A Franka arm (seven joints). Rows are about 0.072 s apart.
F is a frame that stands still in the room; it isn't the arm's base.
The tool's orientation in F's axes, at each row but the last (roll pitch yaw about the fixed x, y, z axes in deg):
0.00 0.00 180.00
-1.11 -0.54 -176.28
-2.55 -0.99 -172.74
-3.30 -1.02 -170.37
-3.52 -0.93 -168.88
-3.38 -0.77 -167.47
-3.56 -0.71 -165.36
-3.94 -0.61 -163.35
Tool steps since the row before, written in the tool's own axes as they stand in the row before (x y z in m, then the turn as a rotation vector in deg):
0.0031 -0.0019 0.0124 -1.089 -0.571 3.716
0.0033 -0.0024 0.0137 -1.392 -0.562 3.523
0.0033 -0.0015 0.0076 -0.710 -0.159 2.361
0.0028 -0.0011 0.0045 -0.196 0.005 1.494
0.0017 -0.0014 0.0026 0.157 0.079 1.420
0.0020 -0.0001 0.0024 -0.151 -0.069 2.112
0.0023 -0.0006 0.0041 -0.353 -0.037 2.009
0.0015 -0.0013 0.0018 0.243 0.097 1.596
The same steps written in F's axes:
-0.0031 0.0019 0.0124 1.089 0.571 3.716
-0.0033 0.0019 0.0138 1.390 0.585 3.520
-0.0033 0.0008 0.0077 0.738 0.148 2.353
-0.0028 0.0004 0.0046 0.235 -0.052 1.488
-0.0019 0.0009 0.0027 -0.100 -0.189 1.415
-0.0019 -0.0005 0.0024 0.187 -0.015 2.110
-0.0023 -0.0002 0.0042 0.388 0.011 2.003
-0.0018 0.0007 0.0019 -0.157 -0.263 1.588

